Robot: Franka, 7 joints.
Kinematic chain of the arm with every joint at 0, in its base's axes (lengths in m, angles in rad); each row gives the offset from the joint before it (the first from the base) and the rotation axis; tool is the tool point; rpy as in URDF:
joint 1: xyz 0 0 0.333 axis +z
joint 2: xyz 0 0 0 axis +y
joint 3: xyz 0 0 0.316 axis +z
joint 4: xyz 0.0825 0 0 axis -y
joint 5: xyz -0.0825 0 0.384 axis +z
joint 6: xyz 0 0 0 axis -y
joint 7: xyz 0.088 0 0 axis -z
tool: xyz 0 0 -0.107 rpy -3.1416 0 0
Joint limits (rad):
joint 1: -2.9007..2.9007
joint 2: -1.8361..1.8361
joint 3: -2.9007..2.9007
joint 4: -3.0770..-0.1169
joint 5: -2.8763..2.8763
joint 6: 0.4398..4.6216
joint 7: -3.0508..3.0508
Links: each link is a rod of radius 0.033 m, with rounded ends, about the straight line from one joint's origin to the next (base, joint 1, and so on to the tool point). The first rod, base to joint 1, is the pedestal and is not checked.
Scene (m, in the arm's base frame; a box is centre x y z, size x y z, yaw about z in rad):
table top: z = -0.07
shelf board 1: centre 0.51 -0.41 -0 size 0.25 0.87 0.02 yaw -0.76
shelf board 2: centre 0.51 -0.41 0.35 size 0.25 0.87 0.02 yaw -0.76
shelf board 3: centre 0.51 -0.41 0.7 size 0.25 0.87 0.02 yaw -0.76
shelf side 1: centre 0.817 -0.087 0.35 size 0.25 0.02 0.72 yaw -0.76
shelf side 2: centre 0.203 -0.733 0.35 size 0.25 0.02 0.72 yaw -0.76
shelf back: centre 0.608 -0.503 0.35 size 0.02 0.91 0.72 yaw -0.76
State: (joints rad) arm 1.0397 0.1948 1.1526 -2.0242 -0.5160 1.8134 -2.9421
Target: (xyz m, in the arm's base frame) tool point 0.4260 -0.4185 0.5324
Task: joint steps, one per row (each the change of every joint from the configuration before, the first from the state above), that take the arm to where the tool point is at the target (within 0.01 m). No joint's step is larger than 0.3 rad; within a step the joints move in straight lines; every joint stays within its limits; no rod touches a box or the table.
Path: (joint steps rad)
1: -0.2943 -0.0181 -0.2825 0.0594 -0.0409 -0.0058 0.0000
2: -0.2943 -0.0180 -0.2825 0.0594 -0.0409 -0.0058 0.0000
3: -0.2944 -0.0181 -0.2825 0.0594 -0.0409 -0.0058 0.0000
4: -0.2943 -0.0180 -0.2825 0.0594 -0.0409 -0.0058 0.0000
5: -0.2943 -0.0181 -0.2825 0.0594 -0.0408 -0.0058 0.0000

